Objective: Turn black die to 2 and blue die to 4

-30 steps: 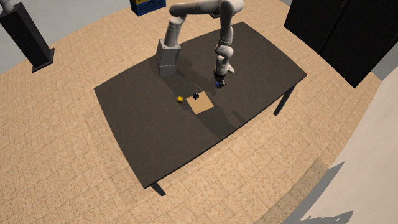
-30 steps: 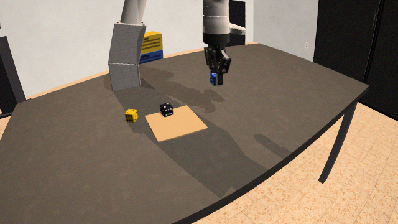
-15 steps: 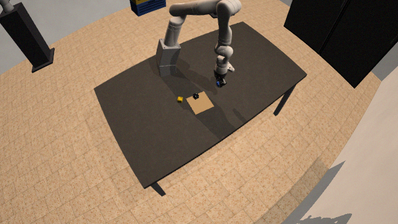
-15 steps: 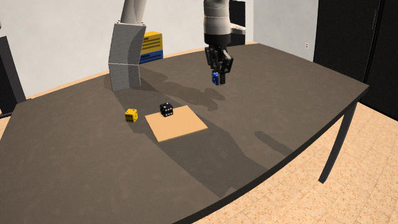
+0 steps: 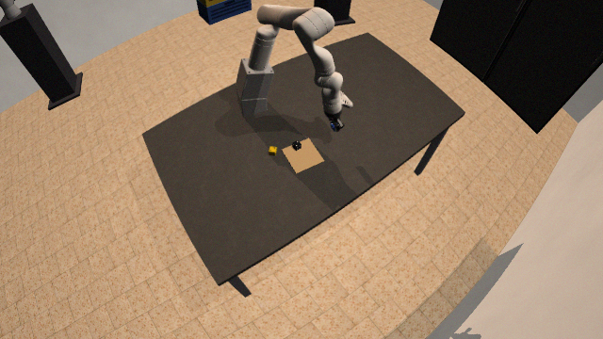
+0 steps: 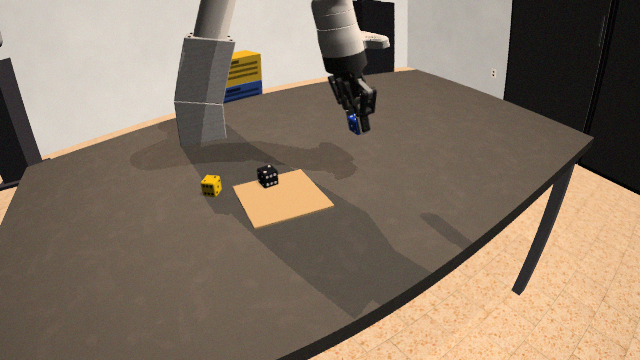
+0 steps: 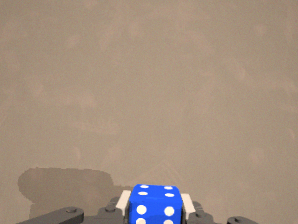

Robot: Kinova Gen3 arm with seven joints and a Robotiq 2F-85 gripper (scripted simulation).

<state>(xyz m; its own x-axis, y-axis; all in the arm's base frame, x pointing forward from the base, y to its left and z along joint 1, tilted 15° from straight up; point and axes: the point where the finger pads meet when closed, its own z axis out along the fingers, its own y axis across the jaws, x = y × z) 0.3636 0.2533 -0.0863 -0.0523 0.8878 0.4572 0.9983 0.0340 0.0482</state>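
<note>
The tan mat lies 2 cm ahead of my hand, 16 cm to the right of it and 10 cm below it. From my hand the other things lie so: blue die right at my hand; yellow die 4 cm behind, 28 cm to the right, 9 cm below; black die 2 cm behind, 17 cm to the right, 9 cm below.
</note>
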